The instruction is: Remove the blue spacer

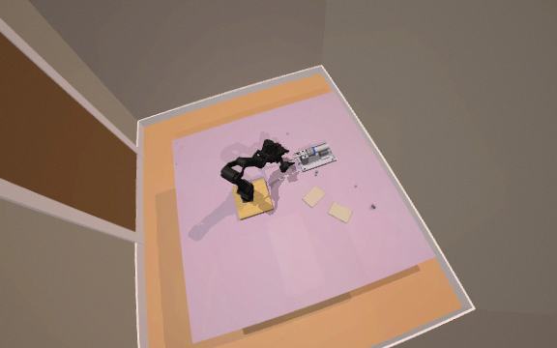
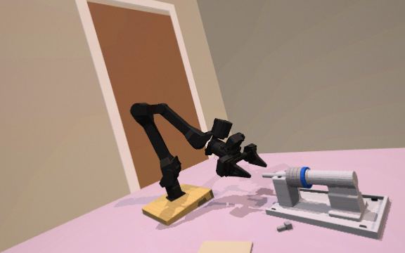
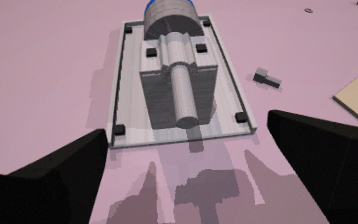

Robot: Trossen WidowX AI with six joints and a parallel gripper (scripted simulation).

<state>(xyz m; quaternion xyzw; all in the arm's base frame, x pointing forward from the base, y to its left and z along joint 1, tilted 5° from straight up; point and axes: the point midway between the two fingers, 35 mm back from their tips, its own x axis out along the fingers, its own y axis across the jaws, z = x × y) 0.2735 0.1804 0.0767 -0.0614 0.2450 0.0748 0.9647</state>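
Now: the grey spacer 10 cm ahead of my gripper tip, 2 cm to the left of it and 1 cm below it. The rest, counted from my gripper tip: blue spacer (14 cm ahead, 2 cm to the left, 1 cm below); then small grey bolt (13 cm ahead, 9 cm to the right, 9 cm below); then grey shaft (11 cm ahead, 2 cm to the left, 1 cm below).
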